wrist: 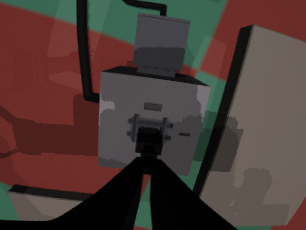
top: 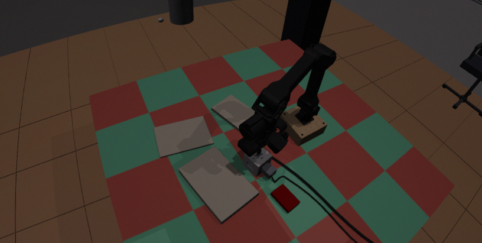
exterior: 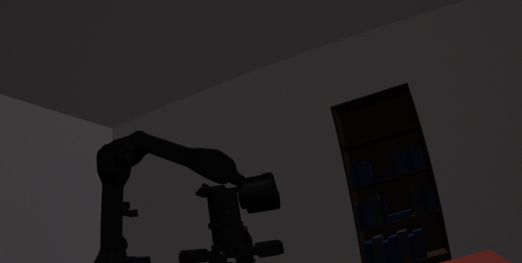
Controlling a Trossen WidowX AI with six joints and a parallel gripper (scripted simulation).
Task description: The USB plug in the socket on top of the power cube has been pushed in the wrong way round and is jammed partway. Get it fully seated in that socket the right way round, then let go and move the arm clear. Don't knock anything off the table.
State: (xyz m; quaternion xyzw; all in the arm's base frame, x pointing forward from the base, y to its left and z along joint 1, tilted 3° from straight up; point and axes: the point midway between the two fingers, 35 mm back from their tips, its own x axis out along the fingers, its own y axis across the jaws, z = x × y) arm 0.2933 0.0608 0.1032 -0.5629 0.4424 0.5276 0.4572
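The dark USB plug lies 2 cm below my gripper tip. Round my gripper tip: red block (1 cm behind, 18 cm to the left, 11 cm below).
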